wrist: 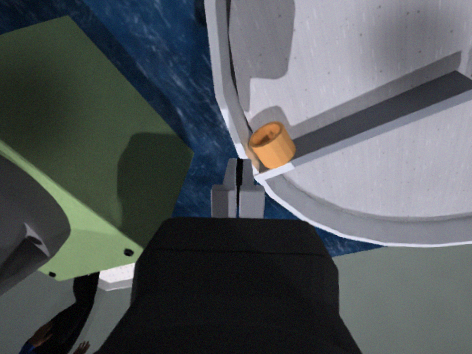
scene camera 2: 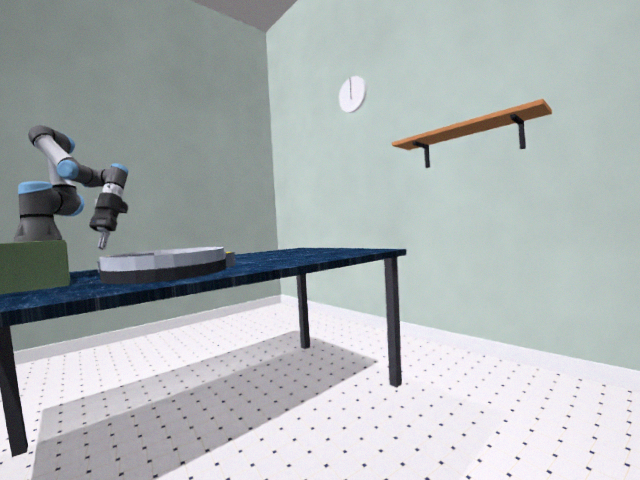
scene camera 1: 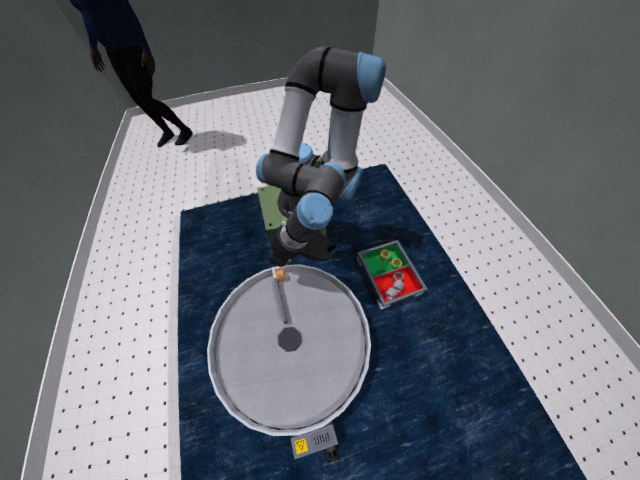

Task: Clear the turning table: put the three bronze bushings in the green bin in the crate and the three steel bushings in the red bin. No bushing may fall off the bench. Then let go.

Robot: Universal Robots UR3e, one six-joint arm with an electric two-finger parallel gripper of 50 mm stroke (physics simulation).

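Frame: origin at the arm's base, x ahead, y left, z up, level; metres.
Seen in the pictures: gripper, between the fingertips: (wrist: 239, 173) (scene camera 2: 101, 248) (scene camera 1: 282, 262); arm's base, origin of its link: (scene camera 2: 39, 243).
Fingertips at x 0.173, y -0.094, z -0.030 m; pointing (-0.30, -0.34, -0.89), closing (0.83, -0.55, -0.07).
Offsets run from my fingertips to a thing's top centre. "spot": to the spot under its first point.
One bronze bushing @(dz -0.026, dx +0.019, dy -0.017 m) (scene camera 1: 279, 274) (wrist: 274, 146) stands on the turning table (scene camera 1: 248, 372) (scene camera 2: 160, 260) (wrist: 380, 190), in the corner between its rim and the outer end of the grey bar @(spot: dz -0.033, dx +0.106, dy -0.029 m) (scene camera 1: 282, 302) (wrist: 380, 112). Two bronze bushings @(dz -0.080, dx +0.031, dy +0.333 m) (scene camera 1: 385, 254) @(dz -0.080, dx +0.073, dy +0.354 m) (scene camera 1: 396, 263) lie in the green bin (scene camera 1: 371, 264) of the crate @(spot: dz -0.063, dx +0.095, dy +0.240 m) (scene camera 1: 368, 276). Steel bushings @(dz -0.080, dx +0.117, dy +0.338 m) (scene camera 1: 398, 276) @(dz -0.073, dx +0.162, dy +0.292 m) (scene camera 1: 394, 290) lie in the red bin (scene camera 1: 414, 283), some close together. My gripper (scene camera 2: 102, 246) (wrist: 239, 173) is shut and empty, above the table's rim area beside the bronze bushing. In scene camera 1 its fingertips are hidden.
The green pedestal (scene camera 1: 268, 209) (scene camera 2: 33, 263) (wrist: 100, 110) of the arm stands behind the turning table. A grey control box @(spot: dz -0.053, dx +0.436, dy -0.034 m) (scene camera 1: 314, 441) with a yellow label sits at its front edge. A person (scene camera 1: 126, 62) stands on the floor behind the bench.
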